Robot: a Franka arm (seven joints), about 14 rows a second.
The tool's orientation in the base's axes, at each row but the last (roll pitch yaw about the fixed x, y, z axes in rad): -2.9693 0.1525 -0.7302; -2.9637 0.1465 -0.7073; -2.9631 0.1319 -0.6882; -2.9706 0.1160 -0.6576; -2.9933 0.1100 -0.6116; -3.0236 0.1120 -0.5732; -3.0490 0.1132 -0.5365; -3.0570 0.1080 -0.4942; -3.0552 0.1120 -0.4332; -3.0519 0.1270 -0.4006; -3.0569 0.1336 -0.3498
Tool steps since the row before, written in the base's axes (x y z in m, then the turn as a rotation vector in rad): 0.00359 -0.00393 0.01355 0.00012 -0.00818 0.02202; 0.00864 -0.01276 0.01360 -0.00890 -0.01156 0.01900; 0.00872 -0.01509 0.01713 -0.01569 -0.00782 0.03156; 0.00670 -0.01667 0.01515 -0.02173 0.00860 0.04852; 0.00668 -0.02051 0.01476 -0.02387 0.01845 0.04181; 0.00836 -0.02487 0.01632 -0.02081 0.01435 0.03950; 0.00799 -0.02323 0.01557 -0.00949 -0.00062 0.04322; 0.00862 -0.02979 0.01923 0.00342 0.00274 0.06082; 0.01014 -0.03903 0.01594 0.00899 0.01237 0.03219; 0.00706 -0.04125 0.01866 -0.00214 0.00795 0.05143; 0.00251 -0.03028 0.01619 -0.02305 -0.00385 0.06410
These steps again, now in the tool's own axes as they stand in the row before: 0.00318 -0.00191 -0.01408 0.00214 0.00205 -0.02330; 0.01271 0.00126 -0.01610 -0.00204 0.01099 -0.02119; 0.01392 0.00262 -0.01991 -0.01124 0.01036 -0.03270; 0.01363 0.00610 -0.01814 -0.02792 -0.00138 -0.04603; 0.01552 0.01037 -0.01830 -0.03454 -0.00704 -0.03762; 0.01856 0.01407 -0.02031 -0.02952 -0.00505 -0.03608; 0.01686 0.01419 -0.01898 -0.01267 0.00147 -0.04238; 0.01952 0.02024 -0.02325 -0.00485 -0.00914 -0.06009; 0.02365 0.02944 -0.02132 -0.00065 -0.01773 -0.03091; 0.02004 0.03318 -0.02444 -0.01154 -0.01097 -0.04959; 0.01047 0.02599 -0.02001 -0.02869 0.00633 -0.06158
